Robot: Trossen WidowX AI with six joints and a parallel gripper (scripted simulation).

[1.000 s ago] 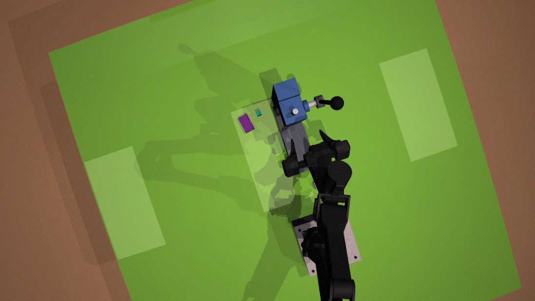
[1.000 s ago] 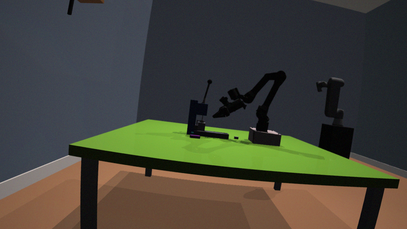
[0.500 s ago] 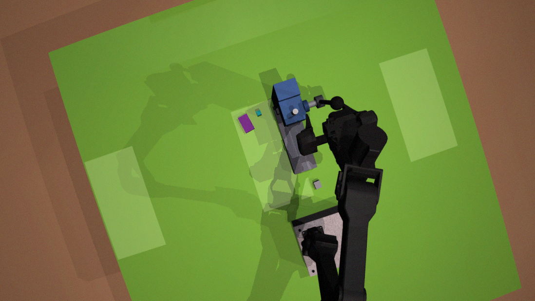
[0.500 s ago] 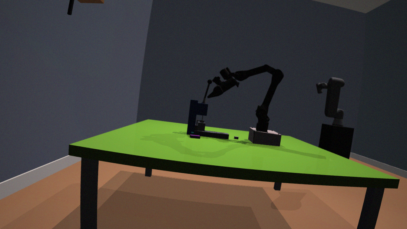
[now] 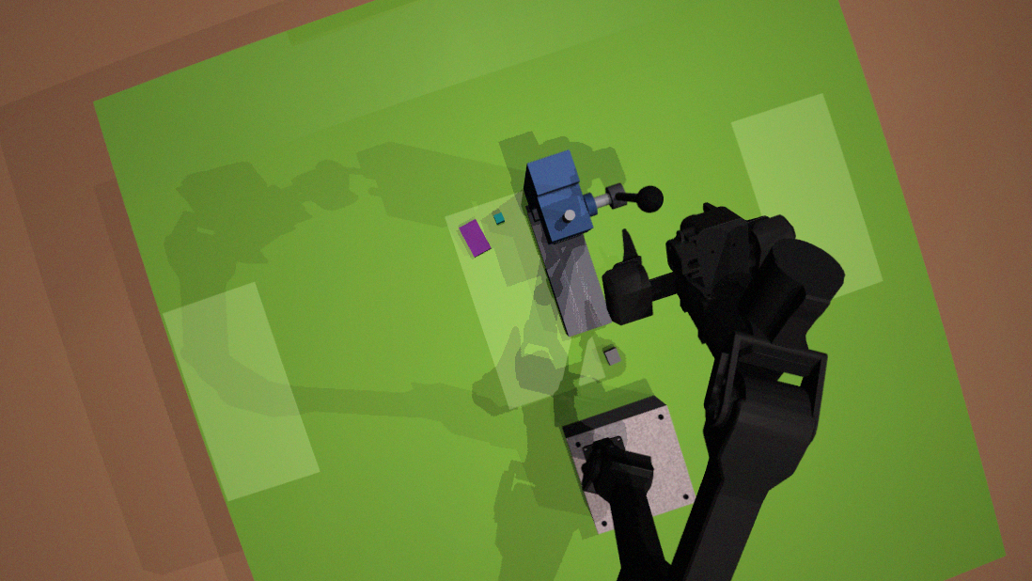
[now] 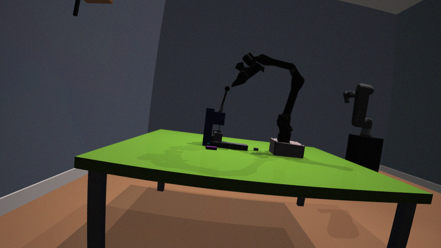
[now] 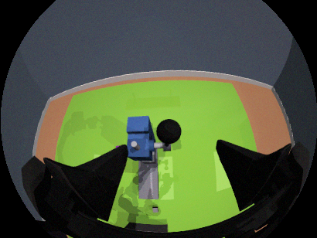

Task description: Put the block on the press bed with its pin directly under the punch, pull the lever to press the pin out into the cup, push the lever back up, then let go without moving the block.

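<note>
Right now my gripper tip is 10 cm above the lever, 4 cm short of it and 1 cm to the right of it. The rest, counted from my gripper tip: small dark thing: 36 cm below, 19 cm behind, 5 cm to the left; then small teal cube: 36 cm below, 16 cm to the left, 9 cm ahead; then punch rod: 22 cm below, 8 cm to the left, 4 cm ahead.
</note>
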